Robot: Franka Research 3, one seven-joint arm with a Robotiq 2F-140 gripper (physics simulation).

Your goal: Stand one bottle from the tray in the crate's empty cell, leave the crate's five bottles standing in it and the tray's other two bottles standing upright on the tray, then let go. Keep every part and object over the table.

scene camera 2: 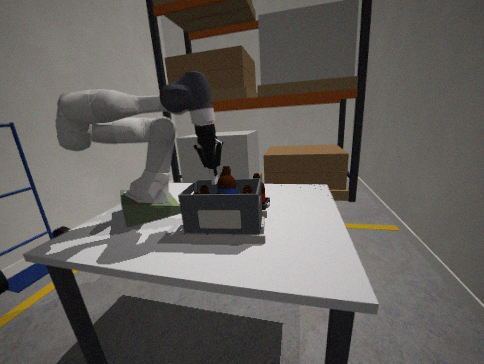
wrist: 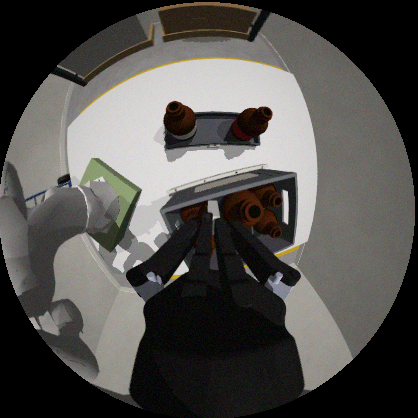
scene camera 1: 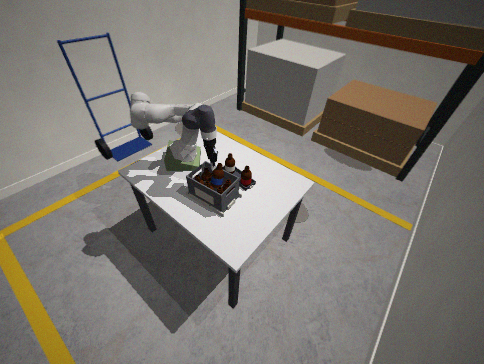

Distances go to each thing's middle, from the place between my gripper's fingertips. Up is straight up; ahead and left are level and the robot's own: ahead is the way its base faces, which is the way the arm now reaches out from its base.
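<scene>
I see the white-labelled bottle (wrist: 179, 120), which is 8 cm below my hand, 8 cm behind it and 18 cm to the left of it.
</scene>
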